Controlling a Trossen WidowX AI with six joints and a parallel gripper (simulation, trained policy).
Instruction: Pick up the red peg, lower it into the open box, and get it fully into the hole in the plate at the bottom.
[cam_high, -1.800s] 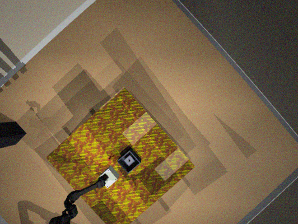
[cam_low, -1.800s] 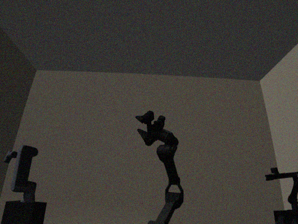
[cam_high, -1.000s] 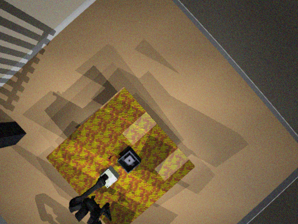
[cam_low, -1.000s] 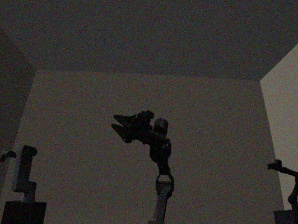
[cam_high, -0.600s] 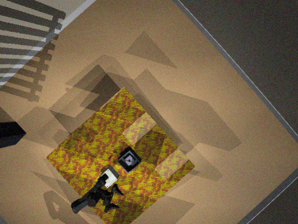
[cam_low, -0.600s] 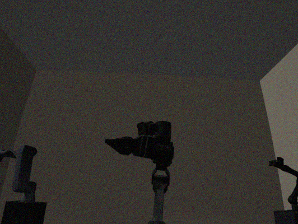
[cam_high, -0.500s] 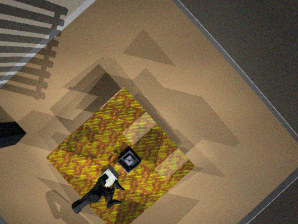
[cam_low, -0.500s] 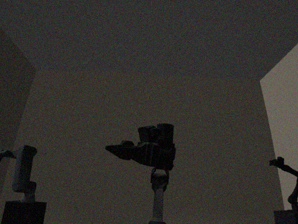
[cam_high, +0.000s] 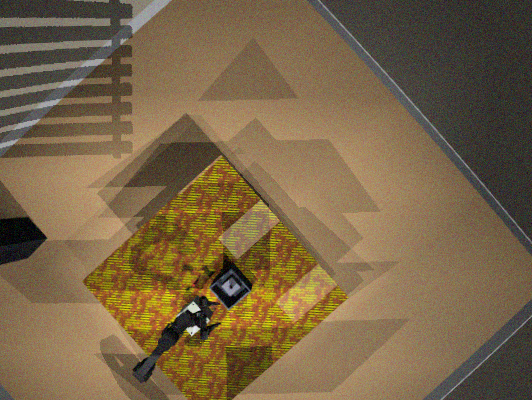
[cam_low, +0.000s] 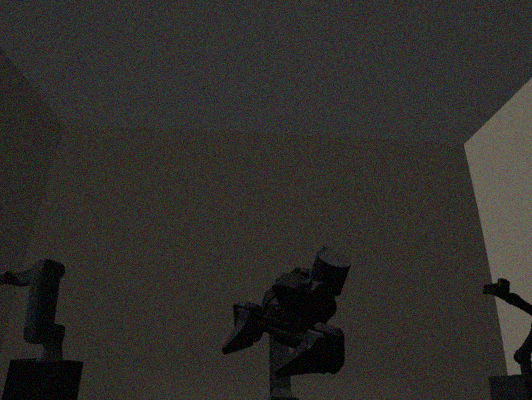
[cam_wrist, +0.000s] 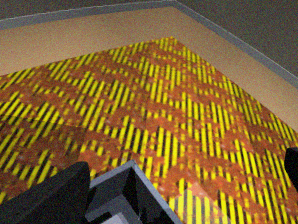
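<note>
My gripper tip is 28 cm above the red peg, 19 cm to the right of it and 14 cm past it. The rest, counted from my gripper tip: box 29 cm below, 2 cm ahead, 1 cm to the left.
</note>
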